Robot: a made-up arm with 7 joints.
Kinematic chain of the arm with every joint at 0, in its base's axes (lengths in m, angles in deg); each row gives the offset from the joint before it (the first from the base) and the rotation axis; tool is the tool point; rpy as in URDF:
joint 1: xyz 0.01 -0.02 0.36 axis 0 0.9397 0.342
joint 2: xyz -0.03 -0.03 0 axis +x
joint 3: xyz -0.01 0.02 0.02 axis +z
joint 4: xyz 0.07 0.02 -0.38 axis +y
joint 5: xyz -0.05 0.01 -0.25 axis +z
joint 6: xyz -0.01 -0.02 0 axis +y
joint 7: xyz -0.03 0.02 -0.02 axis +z
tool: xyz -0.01 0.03 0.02 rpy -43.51 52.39 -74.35
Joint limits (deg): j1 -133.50..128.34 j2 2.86..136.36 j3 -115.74..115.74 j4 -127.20..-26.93 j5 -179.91..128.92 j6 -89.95..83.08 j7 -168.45..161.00
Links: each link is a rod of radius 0.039 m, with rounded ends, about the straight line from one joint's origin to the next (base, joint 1, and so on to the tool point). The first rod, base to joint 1, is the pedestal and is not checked.
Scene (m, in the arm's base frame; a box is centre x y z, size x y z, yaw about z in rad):
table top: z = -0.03
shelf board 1: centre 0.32 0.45 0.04 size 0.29 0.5 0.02 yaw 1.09
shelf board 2: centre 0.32 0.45 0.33 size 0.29 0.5 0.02 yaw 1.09
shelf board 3: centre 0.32 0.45 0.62 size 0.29 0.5 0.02 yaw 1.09
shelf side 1: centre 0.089 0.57 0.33 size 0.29 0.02 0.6 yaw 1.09
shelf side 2: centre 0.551 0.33 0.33 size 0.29 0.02 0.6 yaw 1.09
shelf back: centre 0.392 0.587 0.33 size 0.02 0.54 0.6 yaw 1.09
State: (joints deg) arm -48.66 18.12 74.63 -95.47 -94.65 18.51 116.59
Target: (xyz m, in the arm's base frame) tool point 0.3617 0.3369 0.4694
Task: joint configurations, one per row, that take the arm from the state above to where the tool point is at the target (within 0.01 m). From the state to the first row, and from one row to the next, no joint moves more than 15 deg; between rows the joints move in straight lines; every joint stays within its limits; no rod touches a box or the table.
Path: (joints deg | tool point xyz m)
1: -40.39 13.03 65.33 -106.05 -105.47 23.37 110.45 | 0.2551 0.3240 0.1822
2: -32.12 7.95 56.03 -116.62 -116.29 28.24 104.31 | 0.2299 0.2707 0.1824
3: -23.85 2.86 46.72 -127.20 -127.11 33.10 98.17 | 0.2029 0.2101 0.1783
4: -38.73 8.19 42.02 -127.20 -130.77 27.75 97.32 | 0.2588 0.1978 0.2715
5: -53.61 13.52 37.32 -127.20 -134.43 22.40 96.46 | 0.2795 0.1769 0.3726
6: -68.48 18.85 32.62 -127.20 -138.09 17.05 95.60 | 0.2650 0.1515 0.4694
7: -70.49 21.90 38.22 -118.22 -126.31 16.24 101.44 | 0.2900 0.2026 0.4812
8: -72.50 24.95 43.83 -109.23 -114.53 15.43 107.28 | 0.3145 0.2527 0.4844
9: -74.51 28.00 49.43 -100.25 -102.75 14.63 113.12 | 0.3384 0.2984 0.4798
10: -76.52 31.05 55.03 -91.26 -90.97 13.82 118.96 | 0.3617 0.3369 0.4694

